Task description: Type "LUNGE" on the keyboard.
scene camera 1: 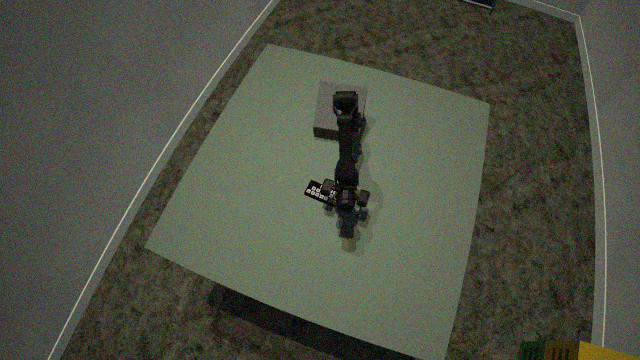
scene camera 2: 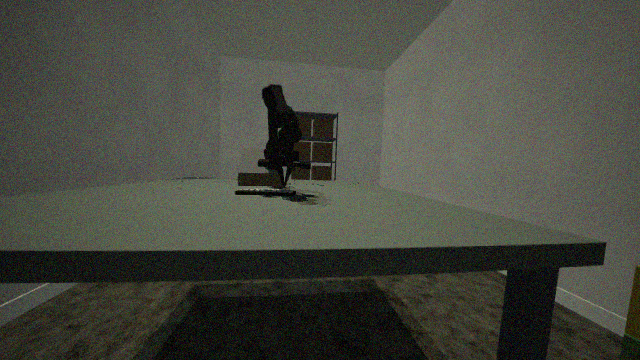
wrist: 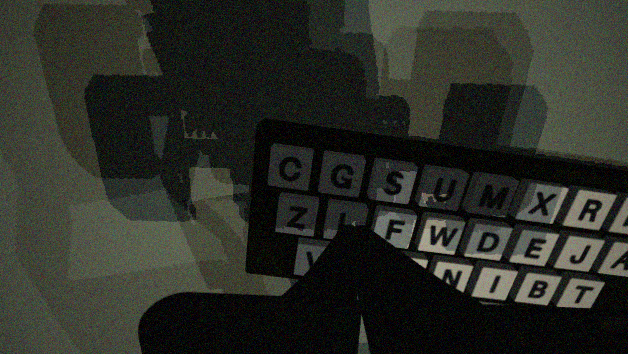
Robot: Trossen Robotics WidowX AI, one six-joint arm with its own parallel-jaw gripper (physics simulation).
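Frame: origin at the arm's base, x ahead, y left, z up, level; metres.
Where they show: gripper, fingertip midpoint: (scene camera 2: 284, 187) (wrist: 352, 236).
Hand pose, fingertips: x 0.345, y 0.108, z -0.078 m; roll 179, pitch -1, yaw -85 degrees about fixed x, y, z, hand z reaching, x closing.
Note:
Each offset is from my fingertips to the top centre of the thing.
The black keyboard @(0.064 m right, 0.002 m back, 0.011 m down) (scene camera 1: 312, 192) (scene camera 2: 245, 192) (wrist: 270, 260) lies on the table, its right part cut off in the wrist view. In the wrist view the L key @(0.002 m left, 0.001 m back, 0.011 m down) (wrist: 342, 212) is partly behind the fingertips. The G key @(0.006 m left, 0.019 m ahead, 0.011 m down) (wrist: 341, 176) and U key @(0.034 m right, 0.018 m ahead, 0.011 m down) (wrist: 442, 191) are in the row above; the E key @(0.079 m right, 0.003 m back, 0.011 m down) (wrist: 535, 250) is to the right, and the N key @(0.048 m right, 0.022 m back, 0.011 m down) (wrist: 452, 277) is lower right, partly covered. My gripper (scene camera 2: 286, 186) (wrist: 352, 236) is shut and empty, its tips at the lower right of L. I cannot tell whether they touch it.
A box-like block (scene camera 1: 327, 107) (scene camera 2: 255, 179) stands by the arm's base on the table (scene camera 1: 410, 150) (scene camera 2: 300, 265). A shelf rack (scene camera 2: 336, 145) with brown boxes stands behind. A yellow object (scene camera 1: 607, 351) is at the lower right. The arm's dark shadows fall across keyboard and table.

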